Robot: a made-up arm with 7 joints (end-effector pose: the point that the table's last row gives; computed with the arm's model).
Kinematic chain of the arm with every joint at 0, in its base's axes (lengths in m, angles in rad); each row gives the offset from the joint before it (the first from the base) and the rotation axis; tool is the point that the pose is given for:
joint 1: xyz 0 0 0.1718 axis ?
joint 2: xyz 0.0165 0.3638 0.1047 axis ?
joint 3: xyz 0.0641 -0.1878 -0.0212 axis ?
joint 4: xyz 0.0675 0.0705 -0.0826 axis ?
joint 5: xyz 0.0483 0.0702 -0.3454 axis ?
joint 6: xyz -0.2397 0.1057 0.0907 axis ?
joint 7: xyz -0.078 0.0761 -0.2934 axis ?
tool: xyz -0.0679 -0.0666 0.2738
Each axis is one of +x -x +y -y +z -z.
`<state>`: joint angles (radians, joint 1 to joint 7).
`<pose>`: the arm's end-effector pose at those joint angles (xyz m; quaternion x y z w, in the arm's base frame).
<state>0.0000 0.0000 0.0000 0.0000 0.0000 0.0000 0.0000</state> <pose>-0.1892 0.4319 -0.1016 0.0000 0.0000 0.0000 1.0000</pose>
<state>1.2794 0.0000 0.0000 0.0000 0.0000 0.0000 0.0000</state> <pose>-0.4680 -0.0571 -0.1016 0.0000 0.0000 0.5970 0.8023</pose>
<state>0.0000 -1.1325 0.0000 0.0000 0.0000 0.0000 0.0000</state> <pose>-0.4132 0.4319 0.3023 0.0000 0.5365 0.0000 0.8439</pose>
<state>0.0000 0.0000 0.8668 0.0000 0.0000 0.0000 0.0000</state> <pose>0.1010 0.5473 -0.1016 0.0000 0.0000 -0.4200 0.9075</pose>
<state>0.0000 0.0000 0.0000 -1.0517 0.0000 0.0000 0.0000</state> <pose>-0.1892 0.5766 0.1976 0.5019 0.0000 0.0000 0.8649</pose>
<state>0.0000 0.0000 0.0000 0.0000 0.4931 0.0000 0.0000</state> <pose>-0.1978 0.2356 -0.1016 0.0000 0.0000 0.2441 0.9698</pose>
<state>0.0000 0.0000 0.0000 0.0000 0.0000 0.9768 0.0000</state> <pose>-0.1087 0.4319 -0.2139 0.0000 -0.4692 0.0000 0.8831</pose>
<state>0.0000 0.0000 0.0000 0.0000 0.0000 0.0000 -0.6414</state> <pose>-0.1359 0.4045 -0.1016 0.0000 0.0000 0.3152 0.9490</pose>
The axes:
joint 1: +z
joint 2: -y
joint 3: -z
joint 4: -x
joint 5: +z
joint 6: -y
joint 7: -z

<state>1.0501 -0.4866 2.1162 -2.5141 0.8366 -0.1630 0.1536</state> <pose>0.0344 0.4887 0.0699 0.5118 -0.6413 0.0558 0.5689</pose>
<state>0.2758 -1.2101 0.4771 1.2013 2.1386 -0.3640 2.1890</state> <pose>0.1709 -0.0599 0.3370 -0.6965 0.3683 0.3498 0.5068</pose>
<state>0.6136 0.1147 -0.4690 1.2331 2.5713 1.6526 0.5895</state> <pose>0.4070 0.1885 0.2498 0.1349 0.4400 0.7902 0.4047</pose>
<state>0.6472 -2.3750 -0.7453 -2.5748 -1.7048 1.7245 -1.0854</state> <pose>-0.1613 0.3031 -0.0971 -0.0549 0.9703 -0.1893 0.1400</pose>
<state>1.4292 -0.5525 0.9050 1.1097 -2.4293 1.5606 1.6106</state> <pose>0.3375 -0.0836 -0.0463 -0.2317 0.9371 0.0616 0.2539</pose>
